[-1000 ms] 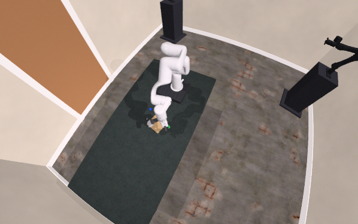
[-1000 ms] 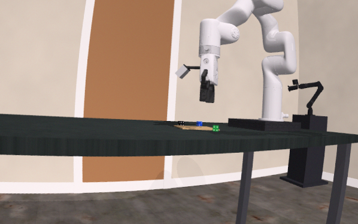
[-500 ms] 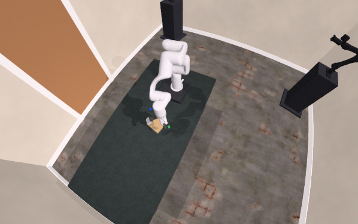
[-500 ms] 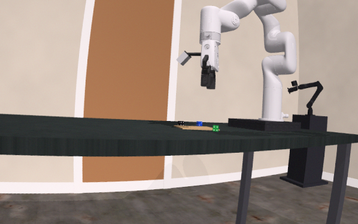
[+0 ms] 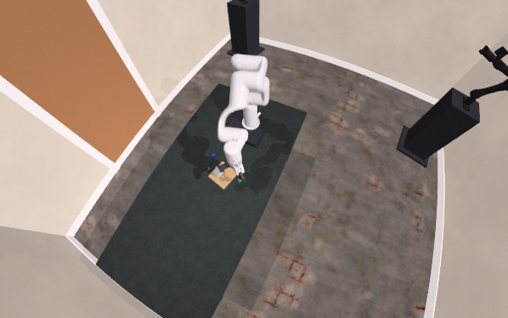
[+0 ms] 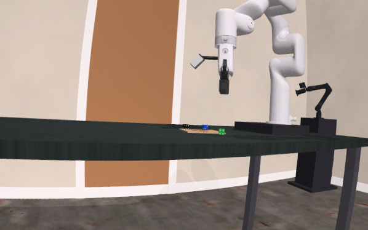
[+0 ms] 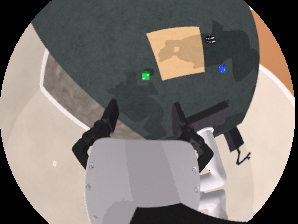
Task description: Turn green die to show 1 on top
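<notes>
Right now my hand is 140 mm above the green die. Also, from my hand: tan mat (150 mm below, 110 mm to the right, 30 mm ahead); black die (210 mm to the right, 140 mm below, 60 mm ahead); blue die (250 mm to the right, 140 mm below, 40 mm behind).
</notes>
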